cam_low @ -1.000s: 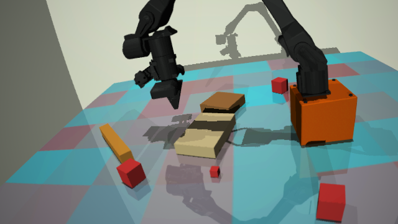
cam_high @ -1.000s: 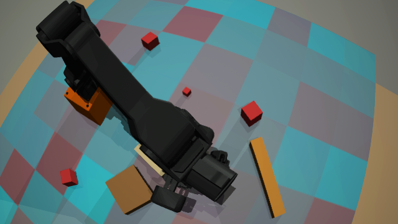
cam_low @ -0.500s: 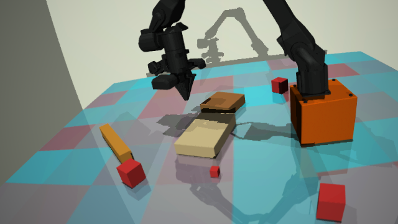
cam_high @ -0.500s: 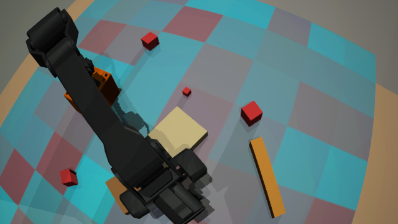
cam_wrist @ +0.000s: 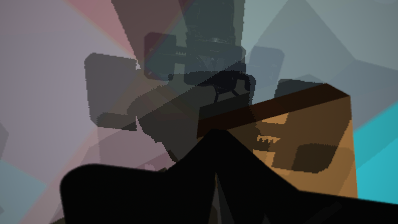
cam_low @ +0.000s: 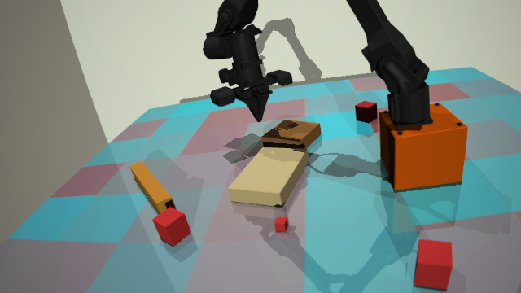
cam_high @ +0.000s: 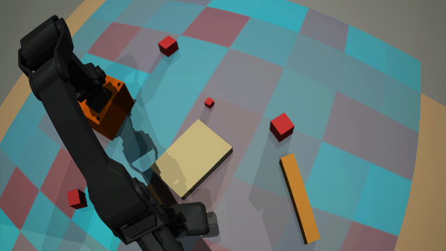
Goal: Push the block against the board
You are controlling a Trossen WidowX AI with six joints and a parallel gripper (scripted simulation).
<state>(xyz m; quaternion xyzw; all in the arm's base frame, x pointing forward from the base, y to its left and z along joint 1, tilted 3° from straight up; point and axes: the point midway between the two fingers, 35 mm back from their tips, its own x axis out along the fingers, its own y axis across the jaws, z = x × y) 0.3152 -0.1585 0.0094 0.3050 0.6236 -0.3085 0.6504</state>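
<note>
The brown square block is 7 cm behind my gripper tip and 4 cm below it. From my gripper tip the other things lie so: board 17 cm to the left, 5 cm behind, 4 cm below; then long orange bar 21 cm ahead, 19 cm to the left, 4 cm below.
</note>
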